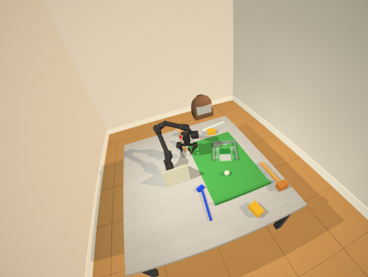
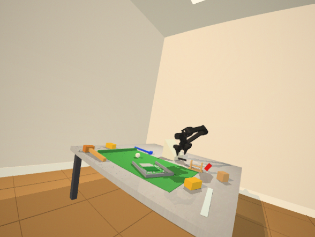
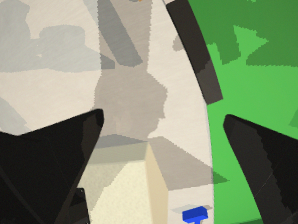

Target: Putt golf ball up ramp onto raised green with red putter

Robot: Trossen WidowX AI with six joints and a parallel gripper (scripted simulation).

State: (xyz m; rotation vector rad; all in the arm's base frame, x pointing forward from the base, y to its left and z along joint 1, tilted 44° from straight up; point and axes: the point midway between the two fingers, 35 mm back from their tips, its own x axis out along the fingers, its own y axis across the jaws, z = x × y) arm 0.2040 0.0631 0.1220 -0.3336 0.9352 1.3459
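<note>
Now: gripper tip 20 mm short of the wooden rack, 160 mm to the right of it and 50 mm above it. From my gripper tip the other things lie so: white golf ball 230 mm ahead, 320 mm to the right, 60 mm below; then tan cube 60 mm ahead, 380 mm to the left, 60 mm below; then green mat 280 mm ahead, 180 mm to the right, 90 mm below.
</note>
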